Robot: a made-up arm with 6 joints.
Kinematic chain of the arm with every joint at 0, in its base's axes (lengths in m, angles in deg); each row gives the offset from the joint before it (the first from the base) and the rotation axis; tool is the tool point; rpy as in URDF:
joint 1: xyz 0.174 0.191 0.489 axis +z
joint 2: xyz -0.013 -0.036 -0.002 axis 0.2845 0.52 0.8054
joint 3: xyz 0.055 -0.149 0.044 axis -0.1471 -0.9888 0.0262
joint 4: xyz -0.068 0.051 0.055 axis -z
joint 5: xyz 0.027 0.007 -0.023 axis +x
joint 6: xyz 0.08 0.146 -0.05 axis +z
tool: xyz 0.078 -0.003 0.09 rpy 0 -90 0
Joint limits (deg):
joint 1: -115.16..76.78
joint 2: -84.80..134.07
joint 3: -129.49..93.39
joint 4: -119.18..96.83
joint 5: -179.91..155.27
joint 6: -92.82..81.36
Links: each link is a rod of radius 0.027 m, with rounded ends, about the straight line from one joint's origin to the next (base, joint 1, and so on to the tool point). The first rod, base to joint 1, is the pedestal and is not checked.
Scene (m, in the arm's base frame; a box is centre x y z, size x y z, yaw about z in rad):
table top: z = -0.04
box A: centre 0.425 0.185 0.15 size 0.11 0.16 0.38 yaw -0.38
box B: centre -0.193 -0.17 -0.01 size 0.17 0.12 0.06 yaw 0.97
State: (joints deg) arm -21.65 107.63 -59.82 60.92 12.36 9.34
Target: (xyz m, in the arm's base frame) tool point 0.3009 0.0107 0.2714
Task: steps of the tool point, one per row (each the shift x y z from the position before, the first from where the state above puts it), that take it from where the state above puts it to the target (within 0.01 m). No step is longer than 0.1 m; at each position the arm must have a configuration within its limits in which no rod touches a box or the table.
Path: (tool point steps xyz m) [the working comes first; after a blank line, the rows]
Joints at the target: -47.83 70.82 -61.49 82.13 6.38 0.31
Straight joint move there: touches box A.

1: -0.0217 -0.0311 -0.0021
2: -0.0200 -0.0355 0.0003
3: -0.0178 -0.0390 0.0032
4: -0.0150 -0.0415 0.0067
5: -0.0118 -0.0428 0.0103
6: -0.0084 -0.0431 0.0137
7: -0.0046 -0.0424 0.0168
8: 0.0052 0.0251 -0.0172
9: 0.0198 0.0162 -0.0173
10: 0.0302 0.0027 -0.0140
11: 0.0347 -0.0130 -0.0077
12: 0.0328 -0.0288 0.0014
13: 0.0247 -0.0418 0.0120

